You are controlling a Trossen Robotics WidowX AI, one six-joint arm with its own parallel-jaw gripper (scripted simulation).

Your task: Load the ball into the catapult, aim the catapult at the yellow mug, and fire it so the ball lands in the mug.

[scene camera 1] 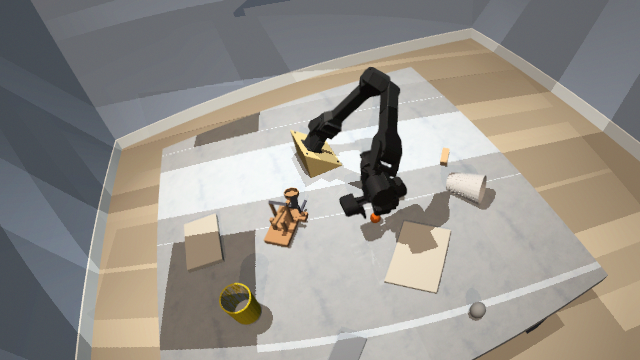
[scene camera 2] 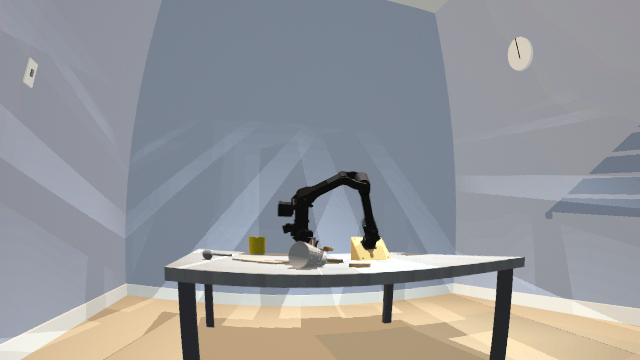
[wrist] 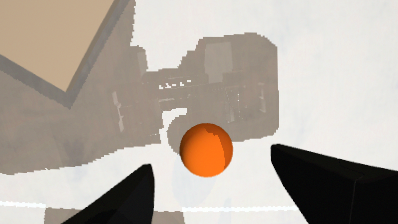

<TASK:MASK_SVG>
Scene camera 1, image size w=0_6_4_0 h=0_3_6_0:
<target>my gripper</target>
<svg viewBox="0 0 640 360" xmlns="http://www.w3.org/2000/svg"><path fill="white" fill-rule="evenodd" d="M404 182L398 176L392 178L392 183L395 185L393 201L383 207L376 207L371 201L366 184L363 183L360 177L364 196L355 198L352 193L342 196L339 199L340 205L346 217L362 214L361 216L366 219L363 205L371 203L376 216L388 214L399 205L399 198L406 196L407 189Z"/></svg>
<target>wooden catapult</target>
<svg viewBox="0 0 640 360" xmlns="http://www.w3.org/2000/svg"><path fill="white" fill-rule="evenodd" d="M297 188L291 187L283 192L284 197L287 199L285 203L269 201L270 208L275 217L270 217L271 225L264 238L265 243L289 247L298 223L306 223L308 212L303 212L307 200L304 200L300 209L300 206L298 206L297 197L299 196L299 191Z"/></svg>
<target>yellow mug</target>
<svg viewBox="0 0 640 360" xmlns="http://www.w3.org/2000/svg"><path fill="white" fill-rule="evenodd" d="M227 286L220 294L220 307L242 325L255 324L260 319L262 308L250 289L240 283L233 283Z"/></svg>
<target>white cup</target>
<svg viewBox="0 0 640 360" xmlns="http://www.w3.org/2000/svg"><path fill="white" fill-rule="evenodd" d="M449 173L446 183L446 189L449 192L468 199L475 204L482 203L486 190L487 178L485 175Z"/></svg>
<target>flat tan board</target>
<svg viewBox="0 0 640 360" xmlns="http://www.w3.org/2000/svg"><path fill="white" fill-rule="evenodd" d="M405 221L403 222L384 283L436 294L451 230Z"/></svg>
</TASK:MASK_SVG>
